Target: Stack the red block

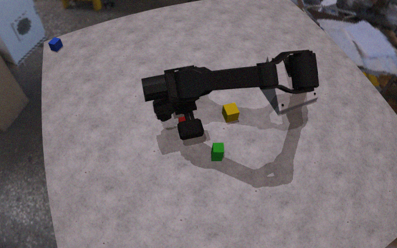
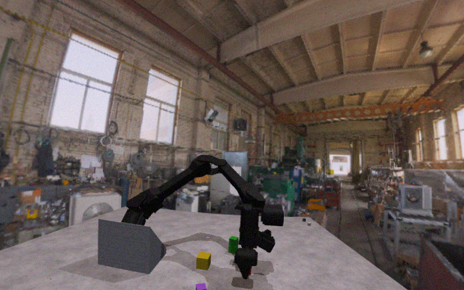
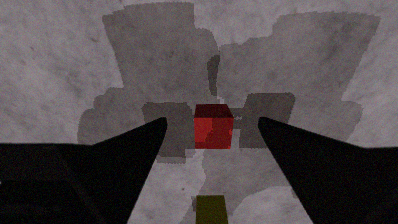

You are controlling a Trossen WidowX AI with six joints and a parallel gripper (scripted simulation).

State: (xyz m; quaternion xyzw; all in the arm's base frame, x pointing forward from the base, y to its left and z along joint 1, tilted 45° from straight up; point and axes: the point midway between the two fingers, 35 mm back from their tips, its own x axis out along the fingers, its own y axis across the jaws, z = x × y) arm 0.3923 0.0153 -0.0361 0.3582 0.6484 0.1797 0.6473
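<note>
Now: the yellow block 14 cm behind my gripper tip, 3 cm to the left of it and 1 cm above it. The rest, counted from my gripper tip: red block: 1 cm above; blue block: 63 cm to the right, 33 cm ahead, 1 cm above; small purple block: 14 cm behind, 10 cm to the right.
</note>
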